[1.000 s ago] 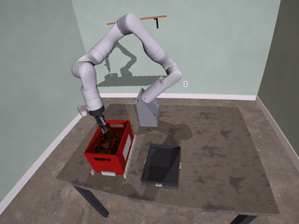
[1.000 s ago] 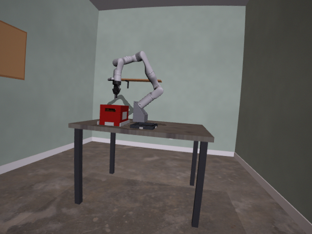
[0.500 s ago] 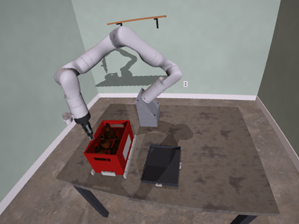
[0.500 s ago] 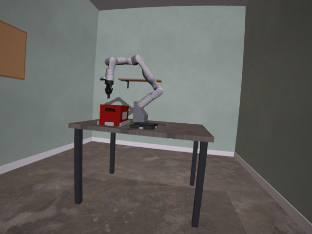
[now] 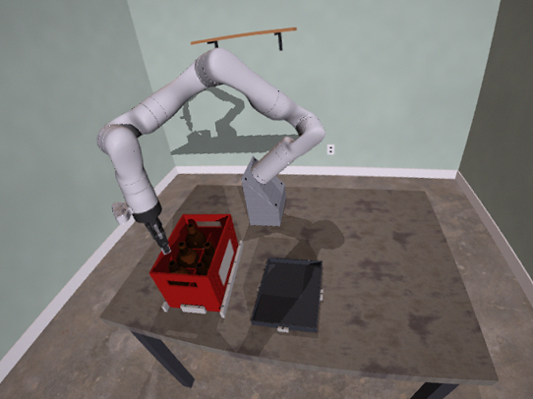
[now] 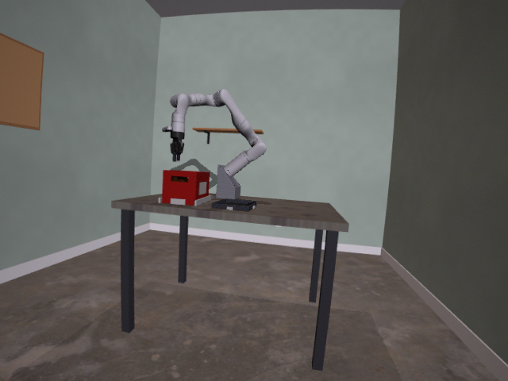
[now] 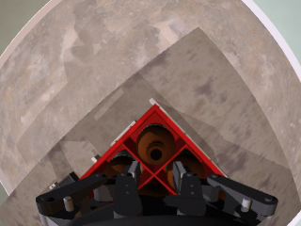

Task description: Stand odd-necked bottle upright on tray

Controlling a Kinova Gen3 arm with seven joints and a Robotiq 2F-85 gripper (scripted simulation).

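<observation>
My gripper is now 160 mm above the crate, 90 mm past it and 40 mm to the right of it. The rest, counted from my hand: dark tray: 340 mm to the left, 230 mm below, 60 mm behind.
</observation>
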